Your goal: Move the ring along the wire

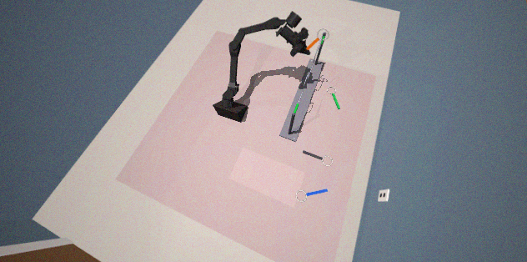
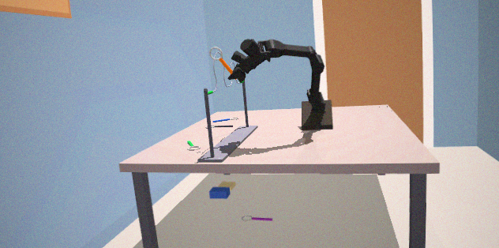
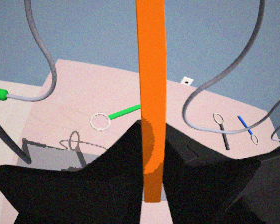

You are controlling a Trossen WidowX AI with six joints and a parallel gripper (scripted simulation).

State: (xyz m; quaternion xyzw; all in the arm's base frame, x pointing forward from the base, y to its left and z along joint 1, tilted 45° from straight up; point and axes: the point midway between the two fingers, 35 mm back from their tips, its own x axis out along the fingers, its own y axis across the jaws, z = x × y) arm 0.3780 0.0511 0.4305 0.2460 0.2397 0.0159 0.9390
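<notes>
Now: the orange-handled ring 20 mm ahead of my gripper tip, 30 mm to the left of it and 80 mm above it. From my gripper tip the other things lie so: green-handled ring: 220 mm ahead, 30 mm to the right, 320 mm below; then dark-handled ring: 200 mm ahead, 480 mm to the right, 320 mm below; then blue-handled ring: 180 mm ahead, 690 mm to the right, 320 mm below.
</notes>
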